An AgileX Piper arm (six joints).
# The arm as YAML. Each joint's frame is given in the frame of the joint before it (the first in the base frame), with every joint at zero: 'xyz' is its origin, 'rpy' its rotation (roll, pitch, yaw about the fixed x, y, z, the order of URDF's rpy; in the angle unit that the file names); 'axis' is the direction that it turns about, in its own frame. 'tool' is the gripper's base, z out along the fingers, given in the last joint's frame.
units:
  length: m
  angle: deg
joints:
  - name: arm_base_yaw
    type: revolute
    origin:
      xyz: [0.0, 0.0, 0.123]
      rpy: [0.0, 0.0, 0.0]
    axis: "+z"
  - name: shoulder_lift
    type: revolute
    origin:
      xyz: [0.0, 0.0, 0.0]
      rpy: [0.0, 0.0, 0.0]
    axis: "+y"
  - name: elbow
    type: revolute
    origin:
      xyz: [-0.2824, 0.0, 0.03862]
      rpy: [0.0, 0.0, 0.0]
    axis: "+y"
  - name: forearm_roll
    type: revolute
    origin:
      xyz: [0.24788, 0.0, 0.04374]
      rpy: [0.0, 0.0, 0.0]
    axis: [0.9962, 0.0, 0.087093]
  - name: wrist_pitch
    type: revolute
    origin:
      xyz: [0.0, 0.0, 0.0]
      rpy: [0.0, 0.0, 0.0]
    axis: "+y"
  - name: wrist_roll
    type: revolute
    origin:
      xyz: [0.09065, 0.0, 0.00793]
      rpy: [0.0, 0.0, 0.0]
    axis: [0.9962, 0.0, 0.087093]
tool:
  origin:
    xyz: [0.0, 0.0, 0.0]
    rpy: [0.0, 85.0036, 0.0]
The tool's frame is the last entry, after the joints.
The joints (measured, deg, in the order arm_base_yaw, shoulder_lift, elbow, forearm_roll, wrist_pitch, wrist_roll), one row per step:
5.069, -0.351, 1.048, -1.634, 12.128, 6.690
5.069, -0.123, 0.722, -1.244, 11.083, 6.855
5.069, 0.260, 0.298, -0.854, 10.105, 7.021
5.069, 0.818, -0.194, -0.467, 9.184, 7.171
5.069, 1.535, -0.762, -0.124, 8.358, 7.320
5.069, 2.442, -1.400, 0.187, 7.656, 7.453
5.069, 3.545, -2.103, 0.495, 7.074, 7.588
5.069, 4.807, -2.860, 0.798, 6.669, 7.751
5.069, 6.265, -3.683, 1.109, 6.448, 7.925
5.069, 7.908, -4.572, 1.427, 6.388, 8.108
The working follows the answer.
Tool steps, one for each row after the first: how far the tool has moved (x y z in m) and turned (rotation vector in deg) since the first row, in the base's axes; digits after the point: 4 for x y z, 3 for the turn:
0.0003, 0.0002, 0.0033, 0.649, -1.090, 0.035
0.0007, 0.0004, 0.0070, 1.290, -2.057, 0.064
0.0012, 0.0005, 0.0108, 1.898, -2.862, 0.089
0.0020, 0.0007, 0.0148, 2.446, -3.493, 0.104
0.0030, 0.0009, 0.0187, 2.925, -3.885, 0.111
0.0043, 0.0010, 0.0227, 3.382, -4.028, 0.107
0.0059, 0.0012, 0.0265, 3.837, -3.887, 0.090
0.0079, 0.0014, 0.0301, 4.283, -3.432, 0.059
0.0103, 0.0017, 0.0336, 4.719, -2.697, 0.014

Tool pose at each row, in the base's axes (x y z in m, rotation vector in deg; rounded; the steps above come from the unrounded poses):
0.0557, 0.0044, 0.1882, 0.276, 97.916, 7.269
0.0560, 0.0046, 0.1916, 0.657, 96.786, 7.830
0.0564, 0.0048, 0.1952, 1.042, 95.778, 8.378
0.0570, 0.0049, 0.1991, 1.416, 94.932, 8.895
0.0577, 0.0051, 0.2030, 1.765, 94.262, 9.356
0.0587, 0.0052, 0.2070, 2.085, 93.833, 9.757
0.0600, 0.0054, 0.2109, 2.414, 93.655, 10.136
0.0616, 0.0056, 0.2147, 2.773, 93.758, 10.511
0.0636, 0.0058, 0.2183, 3.159, 94.173, 10.877
0.0660, 0.0061, 0.2219, 3.571, 94.868, 11.234

